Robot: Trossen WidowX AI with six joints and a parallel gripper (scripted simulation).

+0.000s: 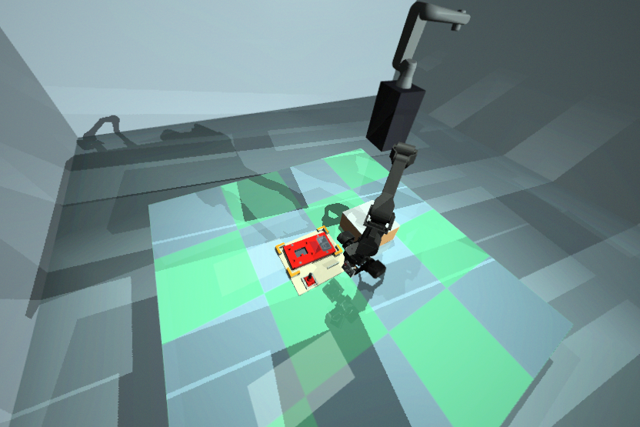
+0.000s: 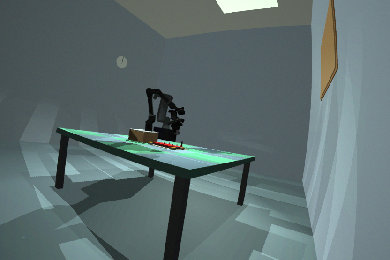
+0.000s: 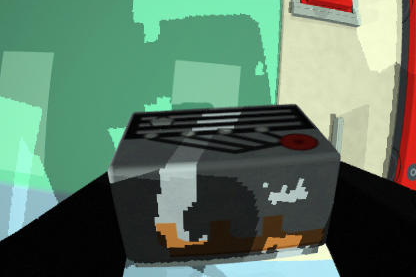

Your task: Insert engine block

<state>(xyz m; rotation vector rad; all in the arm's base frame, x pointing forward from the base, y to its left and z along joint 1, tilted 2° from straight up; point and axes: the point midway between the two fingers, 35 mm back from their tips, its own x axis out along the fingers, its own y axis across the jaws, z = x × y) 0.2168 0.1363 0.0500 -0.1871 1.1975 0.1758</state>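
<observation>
Now: gripper tip right at the engine block. Also, from my gripper tip: beige board (170 mm to the right, 110 mm below, 70 mm ahead).
</observation>
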